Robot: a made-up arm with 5 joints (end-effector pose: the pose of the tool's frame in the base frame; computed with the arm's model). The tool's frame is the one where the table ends.
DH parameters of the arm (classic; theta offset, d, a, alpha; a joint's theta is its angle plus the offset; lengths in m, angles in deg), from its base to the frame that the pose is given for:
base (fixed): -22.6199 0 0.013 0
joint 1: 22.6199 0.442 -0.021 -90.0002
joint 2: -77.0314 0 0.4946 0
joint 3: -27.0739 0 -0.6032 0
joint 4: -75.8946 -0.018 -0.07 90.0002
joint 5: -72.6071 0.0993 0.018 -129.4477
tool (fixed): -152.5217 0.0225 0 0
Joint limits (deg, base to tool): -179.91..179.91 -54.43..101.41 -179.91..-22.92 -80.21..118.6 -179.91..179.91
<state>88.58 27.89 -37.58 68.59 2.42</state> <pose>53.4 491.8 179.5 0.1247 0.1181 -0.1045 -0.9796</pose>
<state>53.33 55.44 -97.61 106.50 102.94</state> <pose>539.4 713.6 195.3 0.5049 -0.5879 0.4388 0.4549</pose>
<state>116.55 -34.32 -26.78 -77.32 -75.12</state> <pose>-120.8 355.4 862.6 0.2786 0.3420 0.8703 0.2189</pose>
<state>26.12 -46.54 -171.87 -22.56 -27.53</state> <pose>-756.3 -424.9 1213.4 0.2496 0.4624 0.3286 0.7848</pose>
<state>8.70 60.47 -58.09 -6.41 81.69</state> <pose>640.8 93.2 -88.6 0.8843 -0.4169 0.0711 0.1978</pose>
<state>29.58 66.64 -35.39 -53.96 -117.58</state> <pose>379.3 166.8 -88.5 0.5680 0.1328 0.4037 -0.7048</pose>
